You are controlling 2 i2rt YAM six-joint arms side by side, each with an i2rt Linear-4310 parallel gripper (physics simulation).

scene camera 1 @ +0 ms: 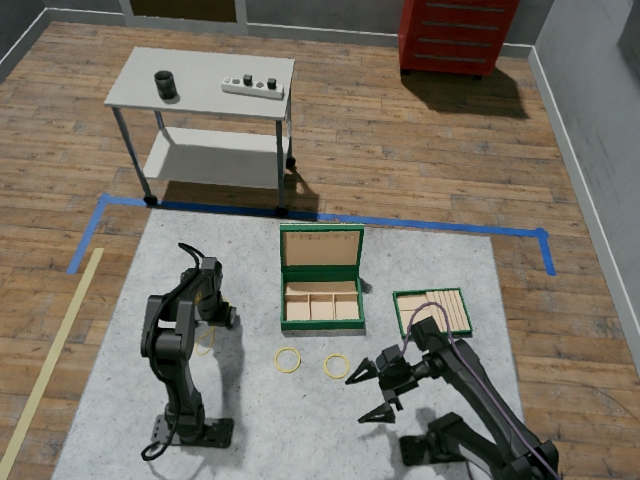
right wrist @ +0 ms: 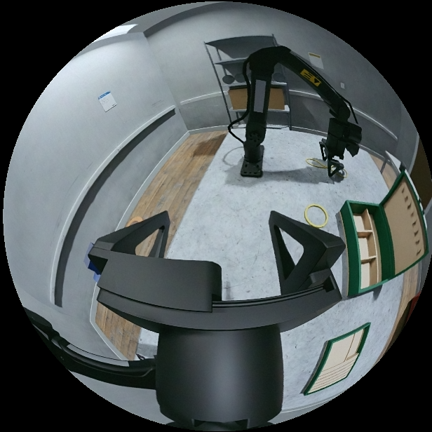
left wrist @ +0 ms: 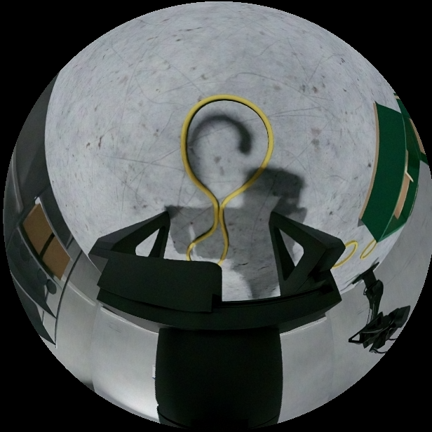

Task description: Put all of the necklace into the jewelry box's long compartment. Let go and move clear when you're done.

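Where they show: left gripper, fingertip midpoint: [scene camera 1: 213, 327]; right gripper, fingertip midpoint: [scene camera 1: 351, 402]; left arm's base, origin of the base link: [scene camera 1: 192, 431]; right arm's base, origin of the base link: [scene camera 1: 438, 448].
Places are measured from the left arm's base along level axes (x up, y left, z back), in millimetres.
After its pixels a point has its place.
The yellow necklace [scene camera 1: 213, 338] @(x 3, y -4, z -259 mm) [left wrist: 225, 97] lies on the grey mat in a pinched figure-eight, partly hidden by the left arm in scene camera 1. My left gripper [left wrist: 219, 216] points down over its narrow waist, fingers wide open, one on each side; the necklace is not gripped. The green jewelry box [scene camera 1: 322, 324] @(x 41, y -318, z -311 mm) [left wrist: 387, 170] [right wrist: 353, 250] stands with its lid up. Its long compartment [scene camera 1: 320, 287] @(x 6, y -306, z -455 mm) runs along the back, behind three small compartments, and no necklace shows in it. My right gripper [scene camera 1: 353, 401] @(x 222, y -390, z -37 mm) [right wrist: 218, 216] is open and empty, raised at the right of the rings.
Two yellow rings [scene camera 1: 275, 360] @(x 4, y -191, z -206 mm) [scene camera 1: 324, 365] @(x 5, y -332, z -201 mm) lie in front of the box. A green-rimmed tray [scene camera 1: 436, 333] with slots lies to the right of the box, partly behind the right arm. A white cart [scene camera 1: 201, 103] stands behind the mat at the back left.
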